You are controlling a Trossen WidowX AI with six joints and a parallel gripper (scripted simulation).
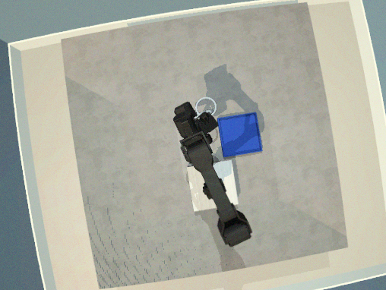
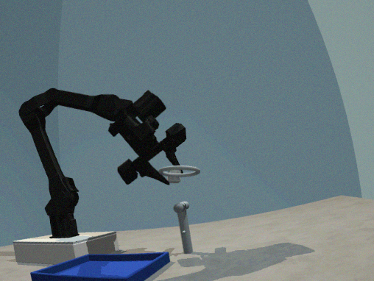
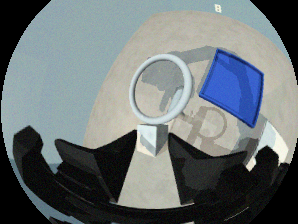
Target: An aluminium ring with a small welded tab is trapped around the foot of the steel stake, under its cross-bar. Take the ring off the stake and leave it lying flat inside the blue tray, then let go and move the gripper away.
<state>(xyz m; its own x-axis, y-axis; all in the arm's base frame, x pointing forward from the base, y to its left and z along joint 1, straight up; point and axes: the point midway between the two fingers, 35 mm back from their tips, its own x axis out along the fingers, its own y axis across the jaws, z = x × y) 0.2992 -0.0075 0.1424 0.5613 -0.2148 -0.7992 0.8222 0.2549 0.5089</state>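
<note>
The blue tray is 19 cm to the right of my gripper tip, 16 cm below it and 13 cm behind it. From my gripper tip the other things lie so: aluminium ring (4 cm to the right, 1 cm ahead, 1 cm above).
</note>
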